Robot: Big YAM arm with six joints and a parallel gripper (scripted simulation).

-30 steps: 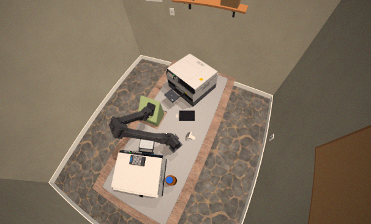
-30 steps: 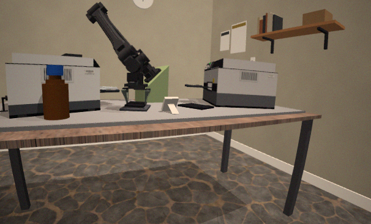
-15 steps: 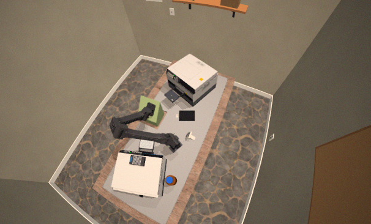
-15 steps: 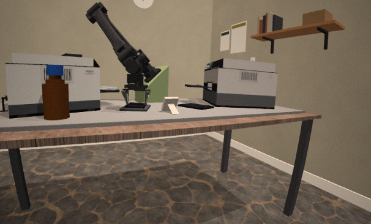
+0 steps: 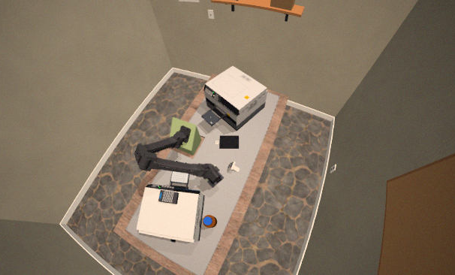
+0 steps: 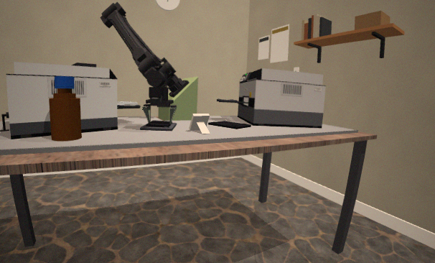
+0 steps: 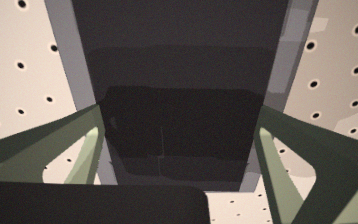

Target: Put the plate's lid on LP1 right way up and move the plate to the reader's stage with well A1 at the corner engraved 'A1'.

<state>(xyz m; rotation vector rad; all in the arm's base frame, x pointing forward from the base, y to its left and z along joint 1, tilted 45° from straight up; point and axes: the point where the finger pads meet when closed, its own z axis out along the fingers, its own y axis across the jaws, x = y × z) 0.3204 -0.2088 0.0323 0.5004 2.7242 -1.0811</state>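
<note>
My hand is right at the dark lid. From my hand the other things lie so: lidded white well plate (19 cm behind, 13 cm to the right, 7 cm above); then black pad (32 cm to the left, 2 cm below); then grey pad (2 cm below).
</note>
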